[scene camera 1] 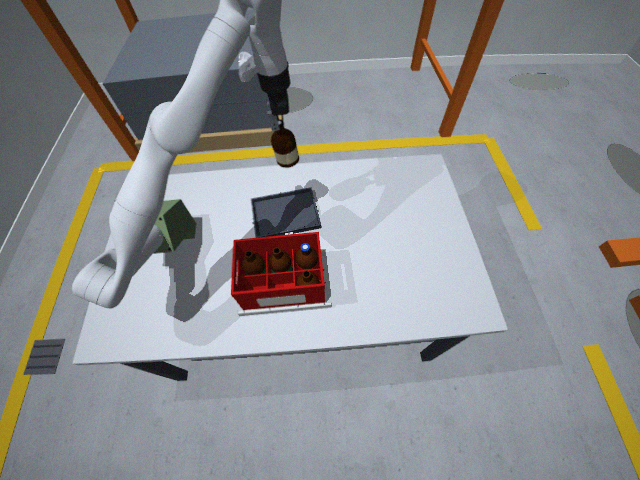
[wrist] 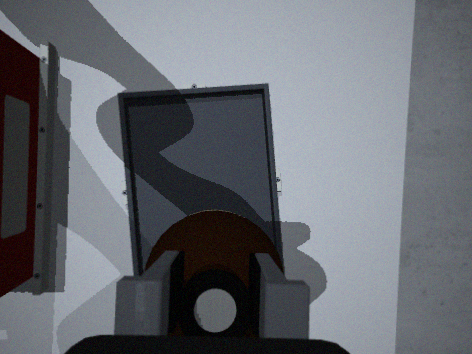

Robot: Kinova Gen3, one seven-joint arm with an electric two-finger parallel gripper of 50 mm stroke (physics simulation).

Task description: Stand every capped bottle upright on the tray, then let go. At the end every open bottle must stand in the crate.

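Frame: origin at the arm's base, x ahead, y left, z up, level; metres.
Seen in the pictures: gripper, between the fingertips: (scene camera 1: 275, 125) (wrist: 216, 279); arm's base, origin of its link: (scene camera 1: 149, 235).
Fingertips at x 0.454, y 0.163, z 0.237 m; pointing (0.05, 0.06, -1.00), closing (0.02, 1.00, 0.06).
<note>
Offsets run from my fingertips to a thing's top centre. Level surfaces: height alone.
My gripper (scene camera 1: 279, 122) (wrist: 216, 279) is shut on the neck of a brown bottle {dz +0.011, dx +0.015, dy +0.002 m} (scene camera 1: 285, 147) (wrist: 216, 235) with a pale cap and pale label. It holds the bottle roughly upright, high in the air; in the wrist view the bottle overlaps the near end of the dark tray {dz -0.409, dx -0.024, dy +0.001 m} (scene camera 1: 268, 206) (wrist: 225, 135). No bottle stands on the tray. The red crate (scene camera 1: 315, 298) (wrist: 15, 75) holds a blue-and-white-capped bottle {dz -0.272, dx +0.043, dy -0.251 m} (scene camera 1: 306, 258) at back right, open bottles at back left (scene camera 1: 252, 264) and back middle (scene camera 1: 279, 261), and another open bottle {dz -0.272, dx +0.038, dy -0.344 m} (scene camera 1: 307, 279) at front right.
A green block-shaped object (scene camera 1: 180, 227) with a slanted top stands at the table's left, partly behind the arm. A pale strip (scene camera 1: 284, 310) (wrist: 44, 165) runs along the crate's side. The white table {dz -0.435 m} (scene camera 1: 403, 258) (wrist: 340, 125) ends at the right in the wrist view.
</note>
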